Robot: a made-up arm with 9 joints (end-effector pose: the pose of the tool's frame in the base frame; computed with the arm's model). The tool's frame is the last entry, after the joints. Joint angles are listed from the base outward.
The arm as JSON. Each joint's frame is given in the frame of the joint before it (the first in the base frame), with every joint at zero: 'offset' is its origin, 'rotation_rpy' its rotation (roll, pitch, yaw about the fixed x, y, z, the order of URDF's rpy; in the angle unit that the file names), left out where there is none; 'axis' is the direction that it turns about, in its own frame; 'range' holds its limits. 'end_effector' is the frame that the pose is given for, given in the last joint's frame.
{
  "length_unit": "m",
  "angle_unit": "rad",
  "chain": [
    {
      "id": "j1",
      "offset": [
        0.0,
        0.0,
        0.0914
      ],
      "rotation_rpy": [
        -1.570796,
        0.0,
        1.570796
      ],
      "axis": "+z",
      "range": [
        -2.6,
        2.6
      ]
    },
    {
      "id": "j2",
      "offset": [
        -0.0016,
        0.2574,
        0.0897
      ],
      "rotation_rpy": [
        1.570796,
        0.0,
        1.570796
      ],
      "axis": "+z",
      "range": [
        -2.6,
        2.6
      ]
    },
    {
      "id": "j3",
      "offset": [
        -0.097,
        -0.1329,
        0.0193
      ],
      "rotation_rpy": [
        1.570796,
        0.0,
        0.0
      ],
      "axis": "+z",
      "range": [
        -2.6,
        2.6
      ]
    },
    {
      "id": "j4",
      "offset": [
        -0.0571,
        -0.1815,
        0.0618
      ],
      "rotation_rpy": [
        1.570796,
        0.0,
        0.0
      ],
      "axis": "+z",
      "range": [
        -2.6,
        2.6
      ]
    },
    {
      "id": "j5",
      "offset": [
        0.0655,
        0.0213,
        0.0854
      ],
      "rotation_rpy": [
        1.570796,
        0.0,
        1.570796
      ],
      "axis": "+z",
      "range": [
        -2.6,
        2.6
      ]
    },
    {
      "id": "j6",
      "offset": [
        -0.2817,
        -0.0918,
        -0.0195
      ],
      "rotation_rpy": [
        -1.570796,
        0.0,
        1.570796
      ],
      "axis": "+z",
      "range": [
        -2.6,
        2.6
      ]
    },
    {
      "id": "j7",
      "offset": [
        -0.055,
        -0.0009,
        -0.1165
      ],
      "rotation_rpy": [
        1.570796,
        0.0,
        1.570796
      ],
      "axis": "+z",
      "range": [
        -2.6,
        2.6
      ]
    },
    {
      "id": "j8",
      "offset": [
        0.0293,
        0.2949,
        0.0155
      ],
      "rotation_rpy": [
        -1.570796,
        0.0,
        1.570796
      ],
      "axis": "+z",
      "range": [
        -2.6,
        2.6
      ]
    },
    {
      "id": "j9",
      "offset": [
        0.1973,
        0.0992,
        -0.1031
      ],
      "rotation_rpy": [
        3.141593,
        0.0,
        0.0
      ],
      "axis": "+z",
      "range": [
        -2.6,
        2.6
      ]
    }
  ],
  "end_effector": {
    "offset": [
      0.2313,
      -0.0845,
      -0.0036
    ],
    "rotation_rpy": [
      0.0,
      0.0,
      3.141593
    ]
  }
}
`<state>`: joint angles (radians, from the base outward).
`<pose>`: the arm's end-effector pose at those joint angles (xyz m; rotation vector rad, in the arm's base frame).
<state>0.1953 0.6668 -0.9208 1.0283 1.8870 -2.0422 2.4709 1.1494 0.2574</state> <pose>0.1763 0.2519 0.4314 -1.2372 1.1551 0.7279</pose>
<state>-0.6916 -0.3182 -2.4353 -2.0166 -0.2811 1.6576 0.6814 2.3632 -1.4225</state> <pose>0.2400 0.3196 0.1190 1.8478 2.0409 1.4066</pose>
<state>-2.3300 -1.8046 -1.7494 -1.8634 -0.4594 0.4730 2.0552 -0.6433 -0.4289</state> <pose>-0.4491 0.5255 0.8400 0.6292 -0.0221 -1.4078</pose>
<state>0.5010 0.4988 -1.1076 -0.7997 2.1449 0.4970 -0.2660 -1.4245 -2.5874</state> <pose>0.4748 -0.4873 -0.3592 1.0220 1.3328 1.3746</pose>
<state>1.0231 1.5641 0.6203 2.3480 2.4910 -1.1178 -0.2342 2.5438 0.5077</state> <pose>-0.1933 -0.3176 0.1839 -2.7813 0.5668 0.5828</pose>
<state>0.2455 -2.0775 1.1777 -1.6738 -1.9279 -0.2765 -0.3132 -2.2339 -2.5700</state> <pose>0.3339 -0.0203 0.5077 -1.2087 0.6553 2.5211</pose>
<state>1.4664 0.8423 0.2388 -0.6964 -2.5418 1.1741 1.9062 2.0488 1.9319</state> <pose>-0.3167 -0.5982 0.1578 1.2553 -1.0513 0.8805</pose>
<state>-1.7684 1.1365 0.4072 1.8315 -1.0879 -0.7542 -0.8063 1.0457 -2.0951</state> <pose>-0.1994 0.4107 -0.0574 0.5180 1.7213 -1.3656</pose>
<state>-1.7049 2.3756 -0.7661 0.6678 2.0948 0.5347 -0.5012 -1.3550 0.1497</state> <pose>0.0569 0.5210 0.7667 0.7426 1.5082 1.4098</pose>
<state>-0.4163 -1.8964 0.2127 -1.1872 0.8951 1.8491 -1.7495 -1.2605 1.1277</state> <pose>-0.1211 -0.0365 0.3920 1.4202 0.5240 0.2746</pose>
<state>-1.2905 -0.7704 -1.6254 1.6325 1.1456 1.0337 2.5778 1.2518 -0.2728</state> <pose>0.3069 -0.3410 0.4560 0.5798 2.4383 -0.4991</pose>
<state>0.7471 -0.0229 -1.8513 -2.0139 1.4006 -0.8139 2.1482 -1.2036 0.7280</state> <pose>-0.5390 0.1556 -0.0622 1.2737 -1.5883 0.5200</pose>
